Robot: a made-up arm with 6 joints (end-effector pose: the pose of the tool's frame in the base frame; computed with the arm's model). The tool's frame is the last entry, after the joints.
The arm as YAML. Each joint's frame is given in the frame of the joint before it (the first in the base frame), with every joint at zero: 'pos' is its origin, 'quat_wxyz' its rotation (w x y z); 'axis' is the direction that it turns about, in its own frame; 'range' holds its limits. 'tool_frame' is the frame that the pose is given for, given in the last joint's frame.
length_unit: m
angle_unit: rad
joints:
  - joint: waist
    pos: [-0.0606, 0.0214, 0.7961]
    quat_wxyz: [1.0, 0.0, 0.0, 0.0]
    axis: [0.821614, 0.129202, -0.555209]
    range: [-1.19, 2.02]
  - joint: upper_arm
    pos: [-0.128, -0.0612, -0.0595]
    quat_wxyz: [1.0, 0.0, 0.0, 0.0]
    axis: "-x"
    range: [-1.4, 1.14]
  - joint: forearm
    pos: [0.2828, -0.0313, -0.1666]
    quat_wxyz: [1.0, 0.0, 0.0, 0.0]
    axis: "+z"
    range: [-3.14, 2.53]
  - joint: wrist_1
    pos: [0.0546, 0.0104, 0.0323]
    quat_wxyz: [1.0, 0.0, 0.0, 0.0]
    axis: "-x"
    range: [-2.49, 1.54]
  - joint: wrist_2
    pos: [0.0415, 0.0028, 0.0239]
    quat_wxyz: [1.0, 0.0, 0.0, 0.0]
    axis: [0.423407, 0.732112, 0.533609]
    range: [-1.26, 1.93]
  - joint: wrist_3
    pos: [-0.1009, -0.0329, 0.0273]
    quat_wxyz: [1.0, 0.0, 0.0, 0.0]
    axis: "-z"
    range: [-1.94, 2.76]
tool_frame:
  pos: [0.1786, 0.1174, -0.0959]
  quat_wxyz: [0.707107, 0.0, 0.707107, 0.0]
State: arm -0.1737 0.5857 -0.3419 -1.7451 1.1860 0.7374
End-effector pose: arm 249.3 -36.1 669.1 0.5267 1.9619 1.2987
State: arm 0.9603 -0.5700 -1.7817 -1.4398 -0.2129 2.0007
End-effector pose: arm 170.3 294.6 532.0 -1.0345 0.7645 0.1847
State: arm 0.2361 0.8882 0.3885 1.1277 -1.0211 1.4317
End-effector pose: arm 136.9 -51.6 797.2 -0.2858 -0.4685 -0.5145
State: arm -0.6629 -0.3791 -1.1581 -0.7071 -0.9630 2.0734
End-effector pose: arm 8.2 -116.2 488.9 -2.6412 0.8462 1.4227
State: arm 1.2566 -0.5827 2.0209 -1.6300 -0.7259 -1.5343
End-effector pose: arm -151.4 35.7 648.8 -0.0839 -1.2357 1.7812
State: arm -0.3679 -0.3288 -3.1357 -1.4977 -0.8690 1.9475
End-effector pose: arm 156.6 -48.2 410.6 -1.0937 2.0306 -0.2870
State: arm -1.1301 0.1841 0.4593 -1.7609 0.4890 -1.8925
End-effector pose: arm 114.4 -184.9 908.0 -0.4487 0.3613 3.0219
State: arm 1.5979 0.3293 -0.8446 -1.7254 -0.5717 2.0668
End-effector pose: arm 115.5 302.6 466.2 -1.2195 0.5029 0.1026
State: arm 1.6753 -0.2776 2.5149 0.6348 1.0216 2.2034
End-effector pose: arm 228.9 -38.5 727.6 1.1814 0.8325 -0.1860
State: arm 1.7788 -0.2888 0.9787 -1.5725 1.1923 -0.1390
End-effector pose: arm 34.1 15.4 610.4 0.0906 -1.3438 2.1942
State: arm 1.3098 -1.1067 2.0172 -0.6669 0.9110 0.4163
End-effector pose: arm 7.8 131.7 813.7 -0.5221 0.0282 1.5589
